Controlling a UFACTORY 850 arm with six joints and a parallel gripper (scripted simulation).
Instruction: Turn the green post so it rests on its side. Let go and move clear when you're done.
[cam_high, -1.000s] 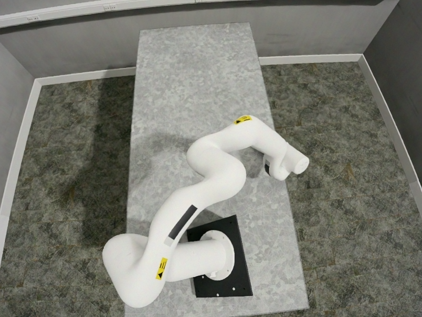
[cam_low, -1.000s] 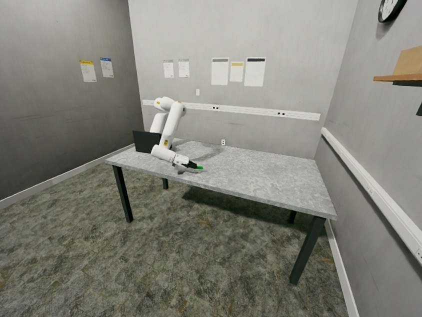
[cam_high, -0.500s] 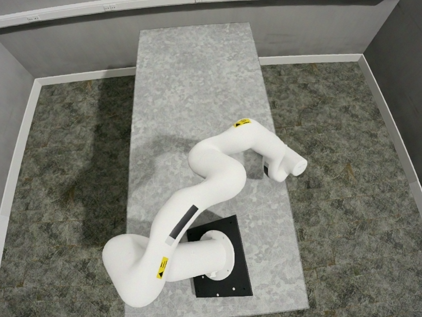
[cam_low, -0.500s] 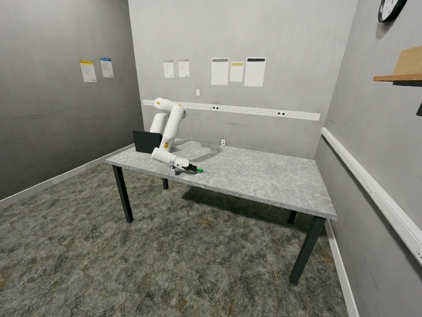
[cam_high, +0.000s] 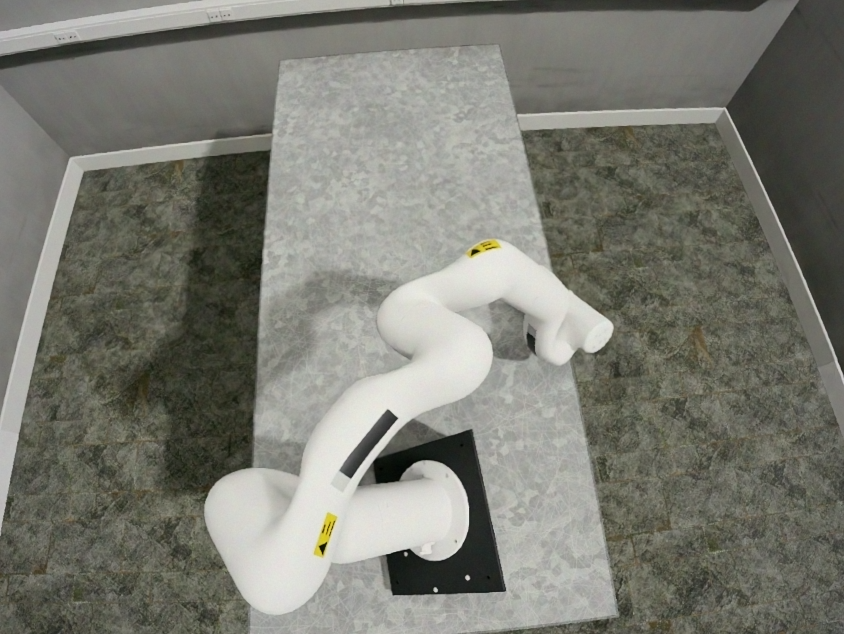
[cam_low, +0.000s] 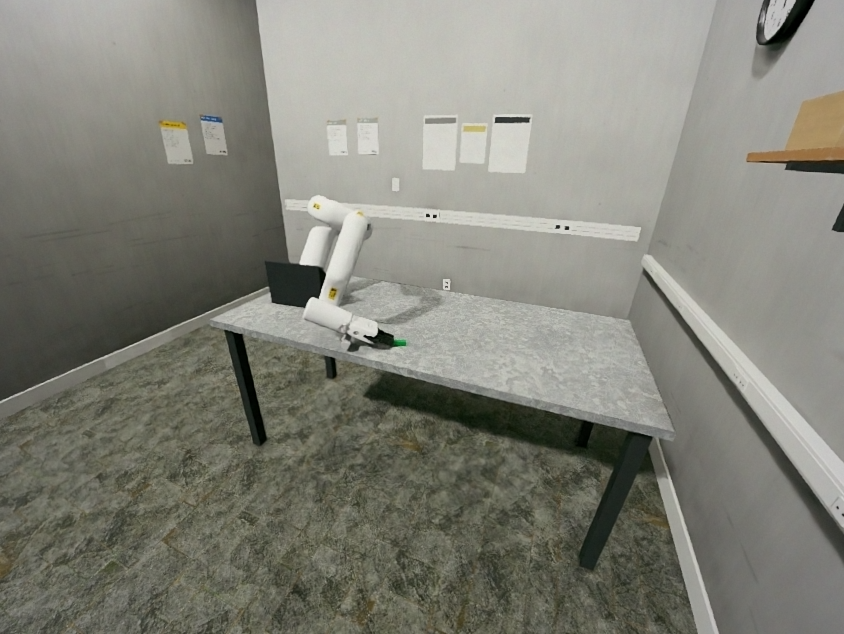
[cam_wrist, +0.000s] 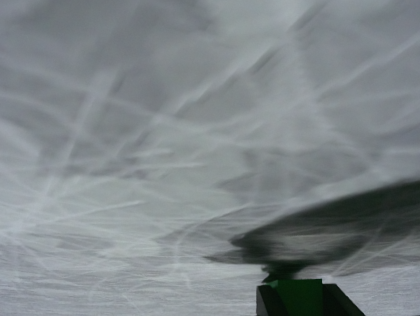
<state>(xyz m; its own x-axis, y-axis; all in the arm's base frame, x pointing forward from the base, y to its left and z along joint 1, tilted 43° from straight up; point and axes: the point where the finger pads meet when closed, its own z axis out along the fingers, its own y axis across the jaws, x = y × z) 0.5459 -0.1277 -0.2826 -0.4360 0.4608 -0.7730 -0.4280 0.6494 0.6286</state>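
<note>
My gripper is now 3 cm short of the green post, 2 cm to the right of it and 2 cm above it.
</note>
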